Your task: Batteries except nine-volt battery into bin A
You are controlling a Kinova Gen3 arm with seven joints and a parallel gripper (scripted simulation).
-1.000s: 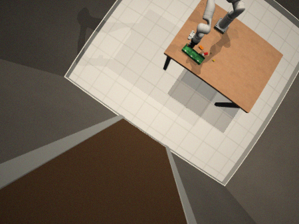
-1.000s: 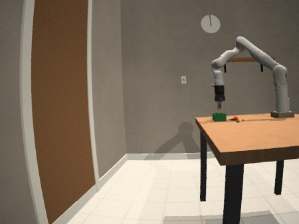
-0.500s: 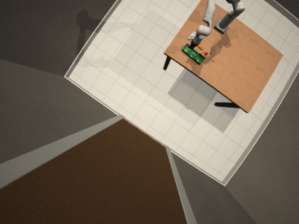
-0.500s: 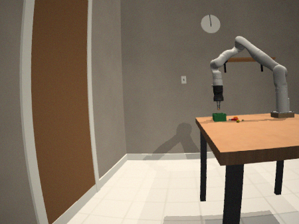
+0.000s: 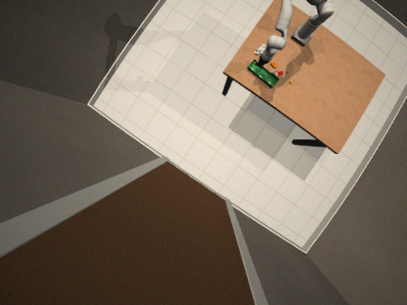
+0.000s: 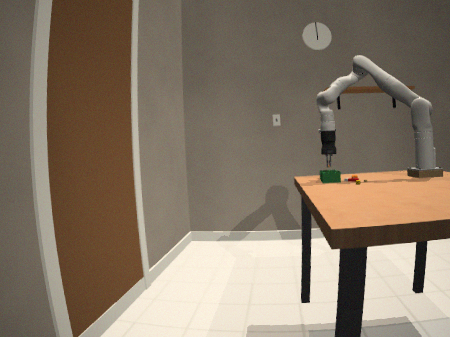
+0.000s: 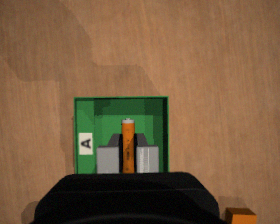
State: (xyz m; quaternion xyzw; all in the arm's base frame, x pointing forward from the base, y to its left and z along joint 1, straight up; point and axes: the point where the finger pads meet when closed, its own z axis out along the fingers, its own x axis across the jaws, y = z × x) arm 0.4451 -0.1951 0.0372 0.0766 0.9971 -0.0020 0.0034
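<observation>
My hand is 20 mm short of the green bin strip, 80 mm to the right of it and 50 mm above it. The rest, counted from my hand: orange nine-volt battery 100 mm behind, 130 mm to the left, 70 mm below; then orange cylindrical battery 10 mm below; then red thing 60 mm behind, 190 mm to the left, 70 mm below.
</observation>
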